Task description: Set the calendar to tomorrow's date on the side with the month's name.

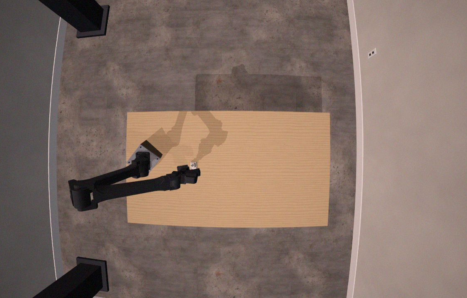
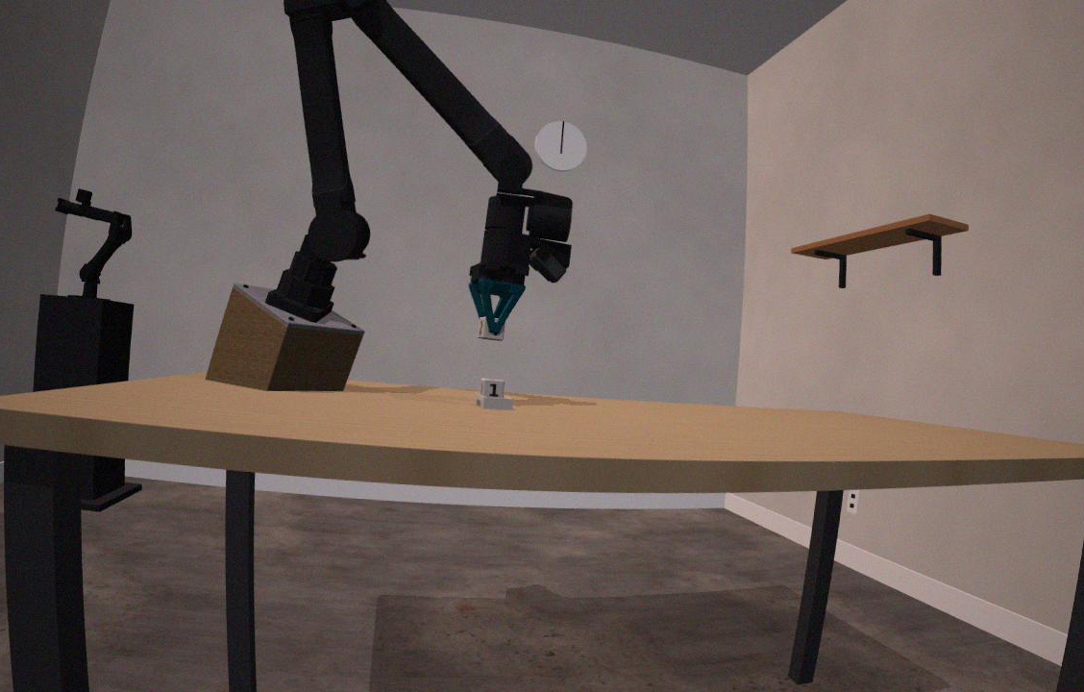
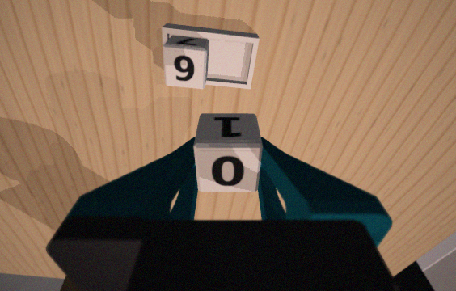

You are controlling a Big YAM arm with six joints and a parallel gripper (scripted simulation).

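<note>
Now: hand right at the cube. The rest, counted from my hand: white tray (10 mm ahead, 20 mm to the left, 110 mm below).
</note>
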